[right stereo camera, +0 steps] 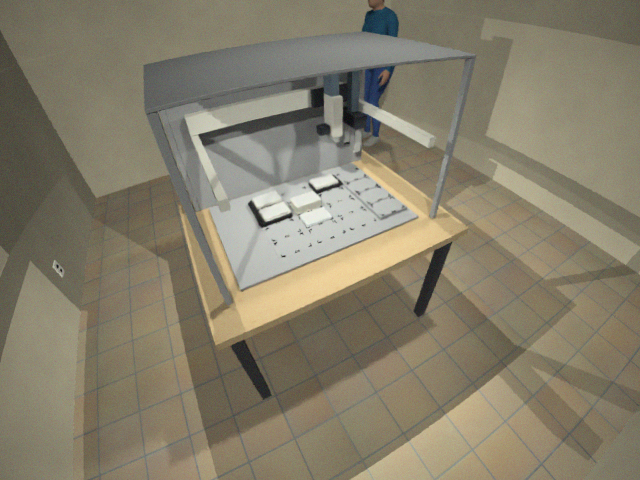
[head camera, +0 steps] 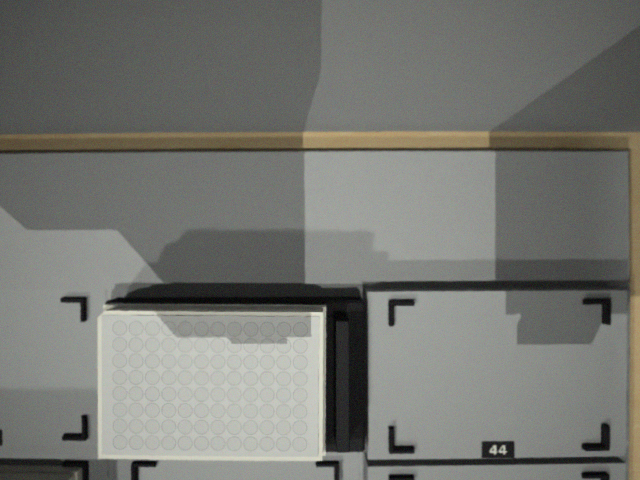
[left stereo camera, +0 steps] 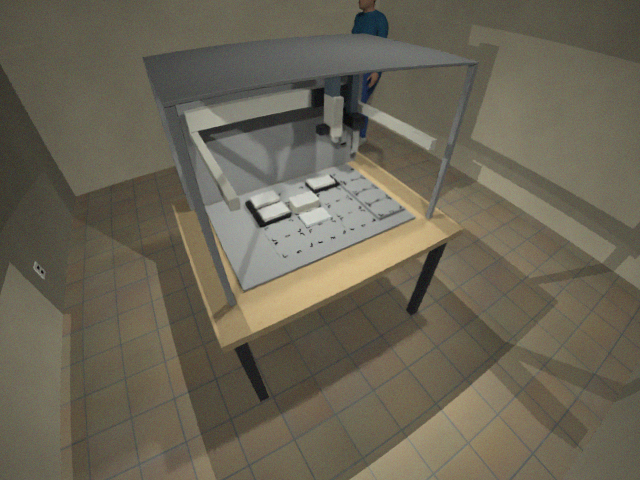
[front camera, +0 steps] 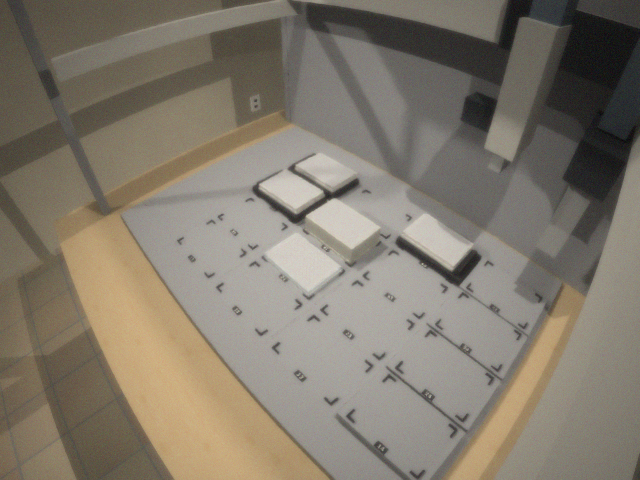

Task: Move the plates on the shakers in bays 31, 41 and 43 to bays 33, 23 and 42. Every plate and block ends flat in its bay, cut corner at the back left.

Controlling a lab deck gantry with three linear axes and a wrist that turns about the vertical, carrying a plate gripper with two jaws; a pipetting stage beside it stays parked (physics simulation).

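Frame: origin at the robot's base, x left, y ahead, z down, level; millimetres.
Seen in the pictures: gripper, fingertip midpoint: (right stereo camera: 351, 147) (left stereo camera: 348, 148) (front camera: 554, 234); robot's base, link origin: (right stereo camera: 282, 256) (left stereo camera: 284, 256) (front camera: 179, 241).
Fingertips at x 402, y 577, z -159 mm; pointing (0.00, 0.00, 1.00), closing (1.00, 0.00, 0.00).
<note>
Pixels of each thing's middle, then the offset from my fingertips to it.
- bay 31 plate, body centre: (front camera: 290, 190) (left stereo camera: 273, 211) (right stereo camera: 274, 211) dx -144, dy -508, dz +130 mm
- bay 41 plate, body centre: (front camera: 325, 171) (left stereo camera: 264, 199) (right stereo camera: 266, 199) dx -36, dy -507, dz +130 mm
- bay 43 plate, body centre: (head camera: 213, 381) (front camera: 438, 240) (right stereo camera: 323, 181) (left stereo camera: 320, 181) dx -35, dy -191, dz +130 mm
- bay 43 shaker, body centre: (head camera: 235, 375) (front camera: 439, 248) (right stereo camera: 325, 183) (left stereo camera: 322, 183) dx -37, dy -181, dz +144 mm
- tall white block, body centre: (front camera: 342, 229) (left stereo camera: 304, 202) (right stereo camera: 305, 202) dx -145, dy -349, dz +138 mm
- low white plate, body centre: (front camera: 302, 262) (left stereo camera: 315, 216) (right stereo camera: 315, 216) dx -252, dy -349, dz +152 mm
White plates lie flat on black shakers: the bay 31 plate (front camera: 292, 191) (left stereo camera: 273, 211) (right stereo camera: 275, 212), the bay 41 plate (front camera: 326, 172) (left stereo camera: 264, 199) (right stereo camera: 267, 199) and the bay 43 plate (front camera: 438, 242) (head camera: 210, 384) (left stereo camera: 321, 181) (right stereo camera: 324, 181). The bay 43 shaker (front camera: 459, 275) (head camera: 356, 382) shows beside its plate. The back left corner of the bay 43 plate looks slightly cut in the head view; the others are too small to tell. My gripper (left stereo camera: 348, 144) (right stereo camera: 352, 140) hangs high at the back right, jaws apart and empty, away from every plate. Bays 33, 23 and 42 hold no plate.
A tall white block (front camera: 342, 227) (left stereo camera: 303, 201) (right stereo camera: 306, 200) stands in bay 32, between bays 31 and 33. A low white plate (front camera: 303, 262) (left stereo camera: 314, 217) (right stereo camera: 315, 217) lies in bay 22. The pipetting stage (front camera: 527, 87) (left stereo camera: 333, 116) (right stereo camera: 333, 114) hangs left of my gripper.
</note>
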